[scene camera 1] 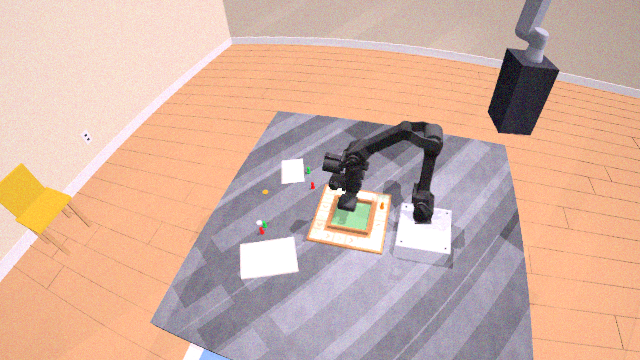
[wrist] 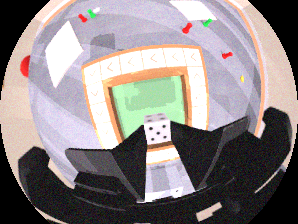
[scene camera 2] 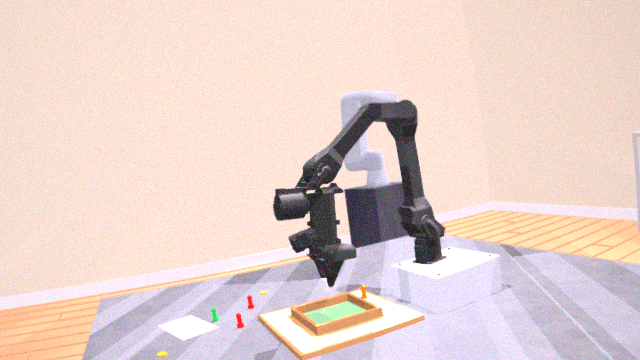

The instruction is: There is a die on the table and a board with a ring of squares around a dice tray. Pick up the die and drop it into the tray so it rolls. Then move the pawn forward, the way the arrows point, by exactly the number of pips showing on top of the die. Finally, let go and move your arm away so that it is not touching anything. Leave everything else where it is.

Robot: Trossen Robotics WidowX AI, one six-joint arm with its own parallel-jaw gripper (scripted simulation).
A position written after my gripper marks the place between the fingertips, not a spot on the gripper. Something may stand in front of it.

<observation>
My gripper [scene camera 2: 328,285] holds a white die [wrist: 157,130].
My gripper also shows in scene camera 1 [scene camera 1: 350,203] and in the wrist view [wrist: 156,126]. Scene camera 1 misses the white die, which is hidden by my gripper.
</observation>
